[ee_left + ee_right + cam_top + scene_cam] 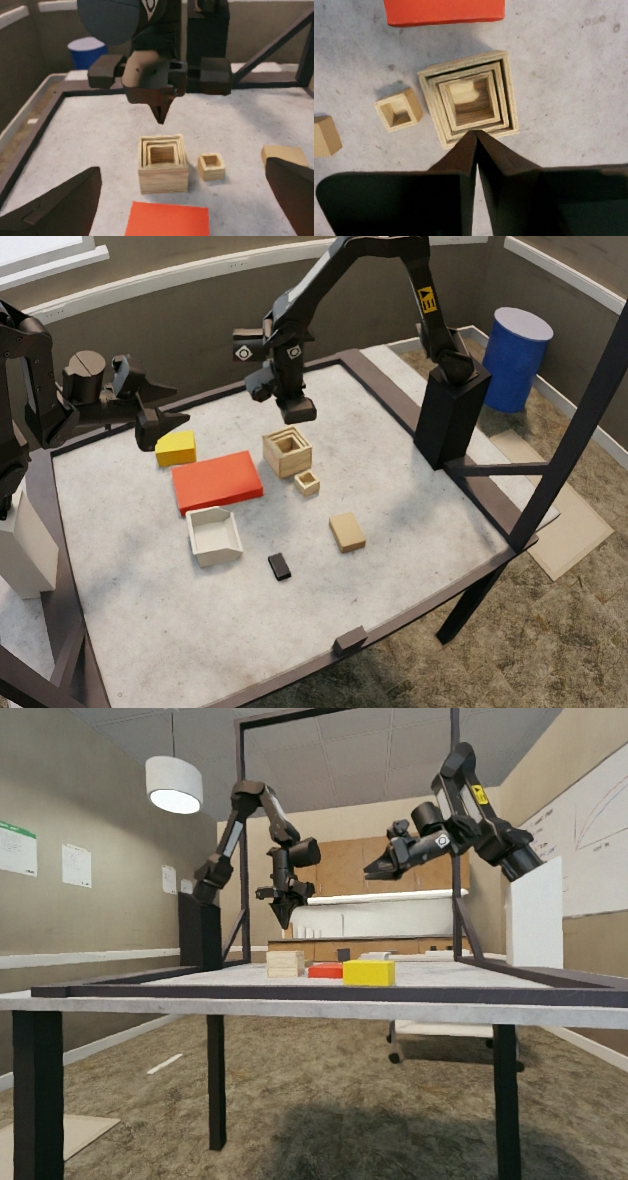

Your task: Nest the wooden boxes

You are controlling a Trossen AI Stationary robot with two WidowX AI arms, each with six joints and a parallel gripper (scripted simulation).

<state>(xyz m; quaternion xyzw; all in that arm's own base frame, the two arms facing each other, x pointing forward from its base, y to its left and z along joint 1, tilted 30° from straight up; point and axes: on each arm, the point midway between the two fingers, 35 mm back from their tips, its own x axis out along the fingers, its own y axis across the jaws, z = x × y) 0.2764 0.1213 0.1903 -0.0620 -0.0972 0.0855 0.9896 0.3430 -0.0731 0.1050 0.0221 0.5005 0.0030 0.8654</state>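
The smallest box is 90 mm behind my right hand, 10 mm to the right of it and 150 mm below it. Round my right hand: biggest wooden box (140 mm below); tan block (230 mm behind, 30 mm to the right, 140 mm below); flat block (10 mm behind, 170 mm to the left, 140 mm below).
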